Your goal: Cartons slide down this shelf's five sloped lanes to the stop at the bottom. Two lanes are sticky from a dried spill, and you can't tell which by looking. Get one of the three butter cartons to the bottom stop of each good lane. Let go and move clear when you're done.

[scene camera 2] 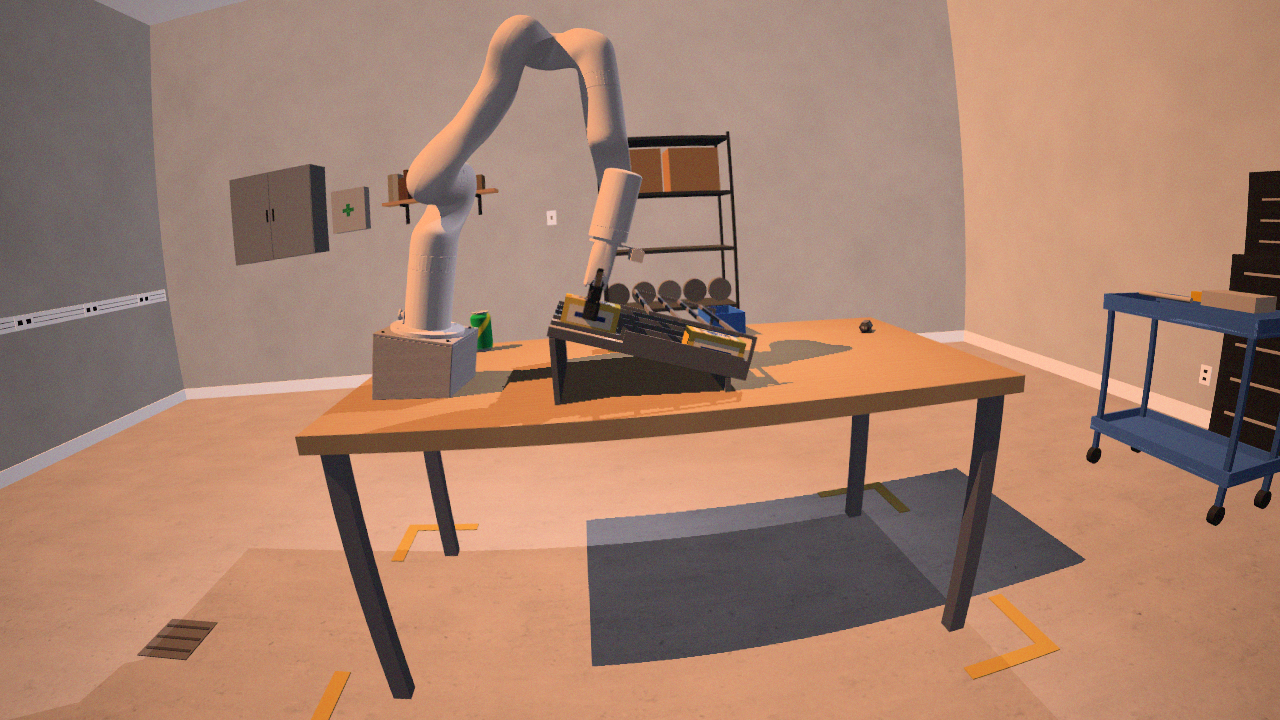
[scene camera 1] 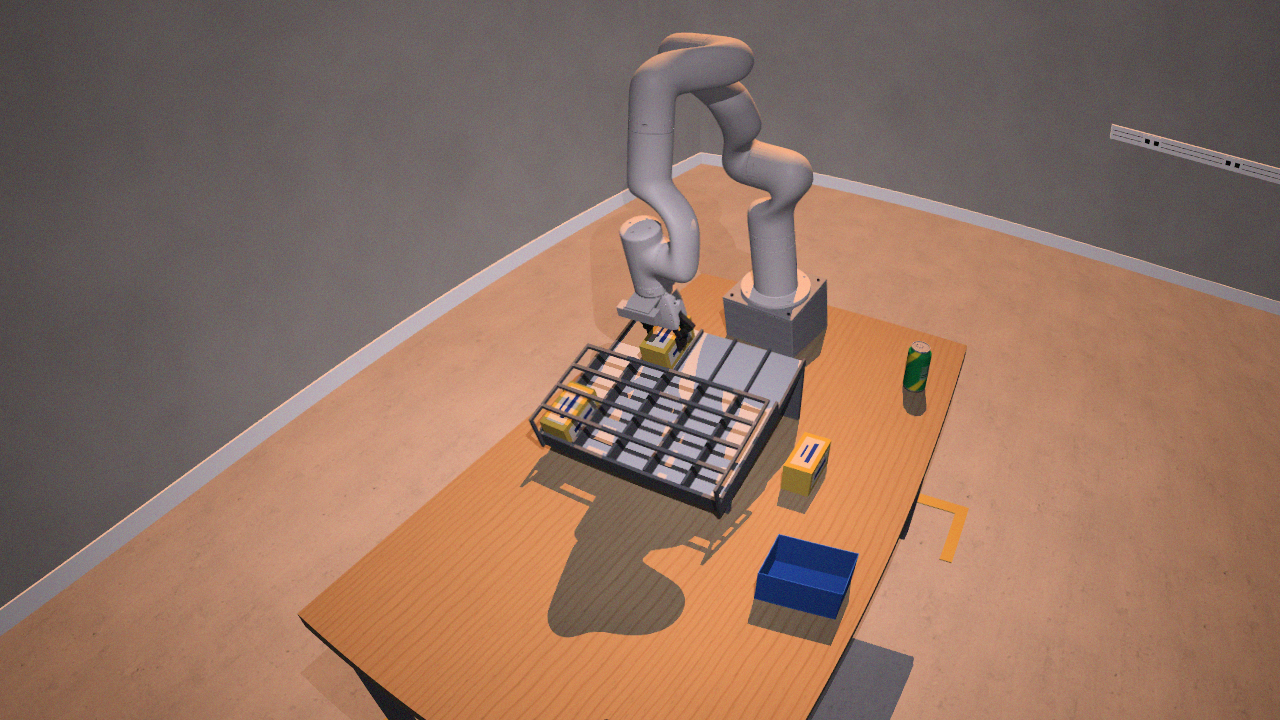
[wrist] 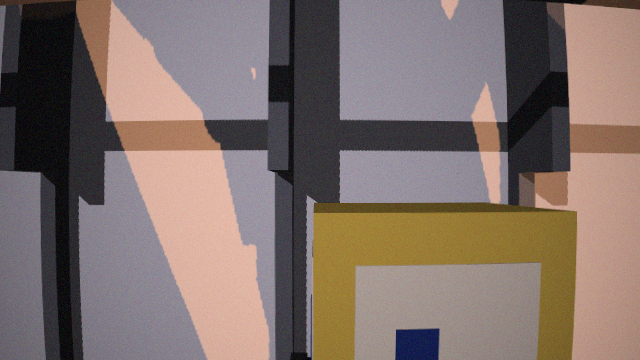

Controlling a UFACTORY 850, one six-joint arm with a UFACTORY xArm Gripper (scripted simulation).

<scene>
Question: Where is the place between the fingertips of my gripper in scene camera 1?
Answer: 668,342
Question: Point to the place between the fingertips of my gripper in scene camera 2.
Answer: At 589,317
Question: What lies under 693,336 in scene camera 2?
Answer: A yellow butter carton.
</scene>
